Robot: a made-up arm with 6 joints. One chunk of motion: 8 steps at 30 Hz.
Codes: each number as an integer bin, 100 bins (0 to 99) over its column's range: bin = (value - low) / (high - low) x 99, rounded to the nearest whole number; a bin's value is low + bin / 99 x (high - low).
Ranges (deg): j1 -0.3..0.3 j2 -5..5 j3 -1.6..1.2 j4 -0.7..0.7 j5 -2..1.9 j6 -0.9..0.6
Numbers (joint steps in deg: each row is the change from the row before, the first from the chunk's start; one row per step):
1: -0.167 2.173 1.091 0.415 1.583 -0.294
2: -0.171 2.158 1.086 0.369 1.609 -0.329
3: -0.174 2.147 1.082 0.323 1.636 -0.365
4: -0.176 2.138 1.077 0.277 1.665 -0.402
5: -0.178 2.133 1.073 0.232 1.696 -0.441
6: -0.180 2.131 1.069 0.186 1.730 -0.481
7: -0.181 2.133 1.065 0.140 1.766 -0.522
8: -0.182 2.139 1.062 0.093 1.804 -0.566
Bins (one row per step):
1: 22 71 95 79 91 40
2: 21 71 95 76 92 38
3: 21 71 95 72 92 35
4: 20 71 95 69 93 33
5: 20 71 95 66 94 30
6: 20 71 94 63 95 28
7: 20 71 94 59 96 25
8: 19 71 94 56 97 22

